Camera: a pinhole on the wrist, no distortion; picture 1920 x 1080 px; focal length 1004.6 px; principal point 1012.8 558.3 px. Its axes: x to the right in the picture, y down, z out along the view. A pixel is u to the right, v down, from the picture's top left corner.
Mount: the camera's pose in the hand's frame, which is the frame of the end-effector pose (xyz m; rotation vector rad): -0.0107 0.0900 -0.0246 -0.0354 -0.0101 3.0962
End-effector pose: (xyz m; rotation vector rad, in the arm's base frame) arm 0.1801 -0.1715 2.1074 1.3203 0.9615 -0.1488
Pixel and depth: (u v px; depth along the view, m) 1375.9 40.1 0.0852
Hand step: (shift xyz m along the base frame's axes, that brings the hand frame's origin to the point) 0.0849 -0.0287 0.1244
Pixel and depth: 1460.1 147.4 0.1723
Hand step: 0.1161 -0.1138 0.1711
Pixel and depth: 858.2 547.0 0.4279
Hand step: 0.2866 -0.3026 0.0120
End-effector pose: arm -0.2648 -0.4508 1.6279 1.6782 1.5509 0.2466
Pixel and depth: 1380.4 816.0 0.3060
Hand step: 0.1578 -0.2367 -0.1201
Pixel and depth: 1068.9 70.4 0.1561
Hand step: 0.2015 -0.0582 0.0322
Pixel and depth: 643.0 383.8 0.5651
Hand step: 0.5179 -0.0458 -0.3062
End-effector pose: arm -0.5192 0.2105 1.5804 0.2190 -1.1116 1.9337
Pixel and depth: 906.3 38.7 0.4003
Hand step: -0.3353 -0.3373 0.0576
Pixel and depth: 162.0 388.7 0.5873
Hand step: -0.5568 -0.1938 0.4865
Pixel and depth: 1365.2 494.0 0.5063
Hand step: -0.0964 -0.5148 0.0970
